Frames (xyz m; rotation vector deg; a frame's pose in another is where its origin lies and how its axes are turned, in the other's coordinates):
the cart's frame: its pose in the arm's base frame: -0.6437 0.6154 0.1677 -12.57 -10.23 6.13
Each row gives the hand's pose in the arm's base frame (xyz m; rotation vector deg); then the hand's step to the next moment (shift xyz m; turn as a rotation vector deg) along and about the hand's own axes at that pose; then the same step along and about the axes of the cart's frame.
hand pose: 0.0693 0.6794 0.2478 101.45 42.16 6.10
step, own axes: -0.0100 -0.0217 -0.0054 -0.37 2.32 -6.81
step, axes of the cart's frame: -0.0212 0.0073 -0.0099 -0.80 4.20 5.80
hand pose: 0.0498 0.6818 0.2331 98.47 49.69 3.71
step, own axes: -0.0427 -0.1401 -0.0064 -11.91 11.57 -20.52
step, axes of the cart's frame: -0.1209 0.0234 -0.0796 -7.29 4.98 24.88
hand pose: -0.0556 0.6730 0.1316 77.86 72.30 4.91
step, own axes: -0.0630 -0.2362 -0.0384 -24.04 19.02 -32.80
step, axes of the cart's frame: -0.2203 -0.0432 -0.1040 -13.18 4.17 42.71
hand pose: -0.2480 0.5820 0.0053 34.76 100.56 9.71
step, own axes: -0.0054 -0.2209 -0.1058 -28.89 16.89 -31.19
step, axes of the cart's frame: -0.1938 -0.1371 -0.0605 -11.70 -0.95 44.21
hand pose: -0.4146 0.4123 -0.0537 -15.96 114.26 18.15
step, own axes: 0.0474 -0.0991 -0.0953 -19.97 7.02 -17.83
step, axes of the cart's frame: -0.0841 -0.1157 -0.0263 -4.22 -3.60 27.12
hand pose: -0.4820 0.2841 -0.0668 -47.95 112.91 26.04
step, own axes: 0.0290 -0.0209 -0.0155 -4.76 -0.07 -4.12
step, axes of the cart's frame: -0.0116 -0.0297 -0.0223 0.14 -2.07 5.94
